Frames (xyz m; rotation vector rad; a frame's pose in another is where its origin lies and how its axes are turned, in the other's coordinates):
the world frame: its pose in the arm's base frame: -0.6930 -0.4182 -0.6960 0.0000 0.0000 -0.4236
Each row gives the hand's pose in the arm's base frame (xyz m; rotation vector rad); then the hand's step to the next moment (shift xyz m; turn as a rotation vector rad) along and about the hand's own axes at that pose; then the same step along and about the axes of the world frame.
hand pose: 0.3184 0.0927 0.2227 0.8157 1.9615 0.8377
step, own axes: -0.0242 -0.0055 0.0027 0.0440 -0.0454 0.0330
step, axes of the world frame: 0.0196 -0.0147 0.0050 -0.0082 0.0150 -0.0692
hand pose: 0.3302 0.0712 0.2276 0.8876 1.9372 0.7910
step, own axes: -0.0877 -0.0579 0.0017 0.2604 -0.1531 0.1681
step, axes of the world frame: 0.0603 -0.0856 -0.0088 -0.0647 0.1459 -0.3066
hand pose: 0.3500 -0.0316 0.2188 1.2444 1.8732 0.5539
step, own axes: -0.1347 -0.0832 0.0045 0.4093 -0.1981 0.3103
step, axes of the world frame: 0.0497 -0.1499 -0.0115 -0.0522 0.2677 -0.4782
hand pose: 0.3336 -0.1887 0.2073 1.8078 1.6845 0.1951
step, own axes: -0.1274 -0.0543 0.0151 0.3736 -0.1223 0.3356
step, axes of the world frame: -0.0013 -0.1393 -0.0011 0.0285 0.2609 -0.4453
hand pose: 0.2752 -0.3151 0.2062 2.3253 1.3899 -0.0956
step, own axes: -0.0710 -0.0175 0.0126 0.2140 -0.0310 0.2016
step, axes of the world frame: -0.0207 -0.0712 0.0022 0.0562 0.1459 -0.2509
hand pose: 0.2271 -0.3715 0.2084 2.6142 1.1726 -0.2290
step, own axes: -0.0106 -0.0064 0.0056 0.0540 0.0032 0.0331
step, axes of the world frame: -0.0088 -0.0096 -0.0038 0.0229 0.0390 -0.0445
